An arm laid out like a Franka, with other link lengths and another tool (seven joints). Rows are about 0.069 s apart.
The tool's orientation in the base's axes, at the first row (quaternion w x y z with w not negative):
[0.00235 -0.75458 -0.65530 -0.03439]
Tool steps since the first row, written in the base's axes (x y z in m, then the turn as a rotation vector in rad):
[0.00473 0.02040 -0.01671 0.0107 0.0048 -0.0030]
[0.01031 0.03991 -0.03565 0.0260 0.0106 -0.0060]
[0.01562 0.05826 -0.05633 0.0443 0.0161 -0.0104]
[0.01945 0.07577 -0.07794 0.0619 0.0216 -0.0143]
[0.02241 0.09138 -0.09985 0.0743 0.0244 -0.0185]
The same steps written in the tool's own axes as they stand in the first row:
[0.01991 0.00111 0.01789 0.0061 0.0098 0.0037]
[0.03893 0.00308 0.03801 0.0138 0.0240 0.0078]
[0.05668 0.00489 0.05979 0.0215 0.0411 0.0133]
[0.07334 0.00531 0.08239 0.0292 0.0576 0.0183]
[0.08798 0.00512 0.10515 0.0334 0.0693 0.0233]

